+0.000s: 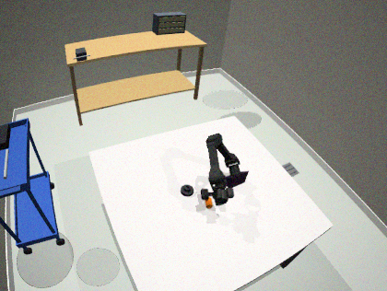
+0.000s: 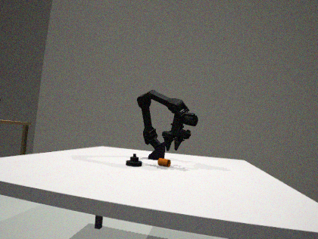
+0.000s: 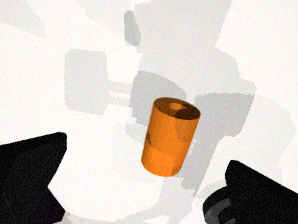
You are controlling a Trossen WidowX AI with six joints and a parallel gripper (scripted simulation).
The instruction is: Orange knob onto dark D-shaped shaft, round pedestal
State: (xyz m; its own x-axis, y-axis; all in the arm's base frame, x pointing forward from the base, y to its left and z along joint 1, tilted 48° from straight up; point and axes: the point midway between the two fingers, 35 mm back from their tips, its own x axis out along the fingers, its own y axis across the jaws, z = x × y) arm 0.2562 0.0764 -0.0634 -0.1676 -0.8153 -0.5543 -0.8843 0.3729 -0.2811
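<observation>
Now: the orange knob 4 cm to the right of my gripper tip and 7 cm below it. Round my gripper tip: dark round pedestal: 6 cm ahead, 19 cm to the right, 6 cm below.
</observation>
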